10 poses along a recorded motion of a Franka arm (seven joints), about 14 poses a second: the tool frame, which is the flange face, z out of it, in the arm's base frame.
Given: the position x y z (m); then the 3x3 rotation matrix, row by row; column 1 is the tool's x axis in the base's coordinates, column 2 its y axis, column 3 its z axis. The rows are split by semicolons.
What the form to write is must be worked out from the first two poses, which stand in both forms.
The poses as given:
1: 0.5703, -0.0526, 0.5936; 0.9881, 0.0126, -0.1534; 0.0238, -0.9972, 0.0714; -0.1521, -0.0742, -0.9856
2: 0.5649, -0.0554, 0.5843; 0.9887, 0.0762, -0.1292; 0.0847, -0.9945, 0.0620; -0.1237, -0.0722, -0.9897
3: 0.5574, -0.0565, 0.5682; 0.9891, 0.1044, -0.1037; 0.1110, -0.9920, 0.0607; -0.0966, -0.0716, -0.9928
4: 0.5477, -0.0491, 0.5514; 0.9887, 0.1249, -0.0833; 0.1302, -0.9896, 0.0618; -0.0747, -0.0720, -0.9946
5: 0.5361, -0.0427, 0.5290; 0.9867, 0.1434, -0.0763; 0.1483, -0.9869, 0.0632; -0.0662, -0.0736, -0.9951
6: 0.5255, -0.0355, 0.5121; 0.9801, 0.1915, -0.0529; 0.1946, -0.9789, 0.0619; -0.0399, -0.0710, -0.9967
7: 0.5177, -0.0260, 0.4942; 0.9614, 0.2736, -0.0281; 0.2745, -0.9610, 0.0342; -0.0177, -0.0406, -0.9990
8: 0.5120, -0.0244, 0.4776; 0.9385, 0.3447, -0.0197; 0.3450, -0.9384, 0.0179; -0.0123, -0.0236, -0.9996
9: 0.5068, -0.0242, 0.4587; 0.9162, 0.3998, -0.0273; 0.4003, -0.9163, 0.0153; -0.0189, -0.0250, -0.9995
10: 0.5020, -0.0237, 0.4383; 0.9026, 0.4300, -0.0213; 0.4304, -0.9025, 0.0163; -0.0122, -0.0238, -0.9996
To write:
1: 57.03, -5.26, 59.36; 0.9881, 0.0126, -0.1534; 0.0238, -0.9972, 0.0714; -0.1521, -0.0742, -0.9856
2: 56.49, -5.54, 58.43; 0.9887, 0.0762, -0.1292; 0.0847, -0.9945, 0.0620; -0.1237, -0.0722, -0.9897
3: 55.74, -5.65, 56.82; 0.9891, 0.1044, -0.1037; 0.1110, -0.9920, 0.0607; -0.0966, -0.0716, -0.9928
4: 54.77, -4.91, 55.14; 0.9887, 0.1249, -0.0833; 0.1302, -0.9896, 0.0618; -0.0747, -0.0720, -0.9946
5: 53.61, -4.27, 52.90; 0.9867, 0.1434, -0.0763; 0.1483, -0.9869, 0.0632; -0.0662, -0.0736, -0.9951
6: 52.55, -3.55, 51.21; 0.9801, 0.1915, -0.0529; 0.1946, -0.9789, 0.0619; -0.0399, -0.0710, -0.9967
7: 51.77, -2.60, 49.42; 0.9614, 0.2736, -0.0281; 0.2745, -0.9610, 0.0342; -0.0177, -0.0406, -0.9990
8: 51.20, -2.44, 47.76; 0.9385, 0.3447, -0.0197; 0.3450, -0.9384, 0.0179; -0.0123, -0.0236, -0.9996
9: 50.68, -2.42, 45.87; 0.9162, 0.3998, -0.0273; 0.4003, -0.9163, 0.0153; -0.0189, -0.0250, -0.9995
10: 50.20, -2.37, 43.83; 0.9026, 0.4300, -0.0213; 0.4304, -0.9025, 0.0163; -0.0122, -0.0238, -0.9996
